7 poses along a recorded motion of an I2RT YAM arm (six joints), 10 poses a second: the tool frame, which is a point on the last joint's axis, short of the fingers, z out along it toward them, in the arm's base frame.
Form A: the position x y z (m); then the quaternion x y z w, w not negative.
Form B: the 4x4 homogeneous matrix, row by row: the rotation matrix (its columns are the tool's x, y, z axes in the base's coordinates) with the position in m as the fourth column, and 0 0 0 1 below. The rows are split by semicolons. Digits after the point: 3 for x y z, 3 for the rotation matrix.
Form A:
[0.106 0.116 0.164 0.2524 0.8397 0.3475 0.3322]
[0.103 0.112 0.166 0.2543 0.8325 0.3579 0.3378]
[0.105 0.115 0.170 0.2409 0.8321 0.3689 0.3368]
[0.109 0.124 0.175 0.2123 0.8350 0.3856 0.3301]
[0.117 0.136 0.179 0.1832 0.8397 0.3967 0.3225]
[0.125 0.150 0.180 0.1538 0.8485 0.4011 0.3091]
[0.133 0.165 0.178 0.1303 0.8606 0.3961 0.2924]
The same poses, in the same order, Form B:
-0.652 0.193 0.733 0.106; 0.655 0.631 0.416 0.116; -0.383 0.751 -0.538 0.164; 0 0 0 1
-0.642 0.182 0.745 0.103; 0.665 0.614 0.424 0.112; -0.380 0.768 -0.516 0.166; 0 0 0 1
-0.657 0.152 0.738 0.105; 0.649 0.612 0.452 0.115; -0.383 0.776 -0.501 0.170; 0 0 0 1
-0.692 0.100 0.715 0.109; 0.609 0.612 0.504 0.124; -0.388 0.784 -0.485 0.175; 0 0 0 1
-0.725 0.052 0.687 0.117; 0.564 0.618 0.548 0.136; -0.396 0.784 -0.477 0.179; 0 0 0 1
-0.762 0.013 0.648 0.125; 0.509 0.631 0.586 0.150; -0.401 0.776 -0.487 0.180; 0 0 0 1
-0.795 -0.007 0.607 0.133; 0.456 0.652 0.606 0.165; -0.400 0.758 -0.515 0.178; 0 0 0 1

